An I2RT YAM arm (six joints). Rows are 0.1 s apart.
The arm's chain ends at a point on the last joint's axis. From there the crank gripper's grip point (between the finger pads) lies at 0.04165 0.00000 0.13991 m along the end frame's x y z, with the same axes.
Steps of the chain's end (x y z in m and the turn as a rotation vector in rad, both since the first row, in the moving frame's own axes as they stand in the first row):
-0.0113, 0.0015, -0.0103, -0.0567, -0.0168, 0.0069
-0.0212, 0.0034, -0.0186, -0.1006, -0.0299, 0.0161
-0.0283, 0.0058, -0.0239, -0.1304, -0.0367, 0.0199
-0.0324, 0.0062, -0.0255, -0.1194, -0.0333, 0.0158
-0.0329, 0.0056, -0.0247, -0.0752, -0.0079, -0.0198
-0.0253, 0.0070, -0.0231, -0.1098, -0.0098, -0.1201
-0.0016, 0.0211, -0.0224, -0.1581, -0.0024, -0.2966
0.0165, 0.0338, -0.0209, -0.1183, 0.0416, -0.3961
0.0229, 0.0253, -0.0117, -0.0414, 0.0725, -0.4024
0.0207, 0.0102, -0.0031, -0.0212, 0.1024, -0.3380
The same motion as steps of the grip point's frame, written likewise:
-0.0137, 0.0097, -0.0099, -0.0567, -0.0168, 0.0069
-0.0255, 0.0181, -0.0182, -0.1006, -0.0299, 0.0161
-0.0336, 0.0249, -0.0237, -0.1304, -0.0367, 0.0199
-0.0372, 0.0236, -0.0252, -0.1194, -0.0333, 0.0158
-0.0339, 0.0153, -0.0247, -0.0752, -0.0079, -0.0198
-0.0260, 0.0174, -0.0233, -0.1098, -0.0098, -0.1201
-0.0005, 0.0307, -0.0231, -0.1581, -0.0024, -0.2966
0.0221, 0.0326, -0.0227, -0.1183, 0.0416, -0.3961
0.0305, 0.0126, -0.0148, -0.0414, 0.0725, -0.4024
0.0327, -0.0031, -0.0079, -0.0212, 0.1024, -0.3380

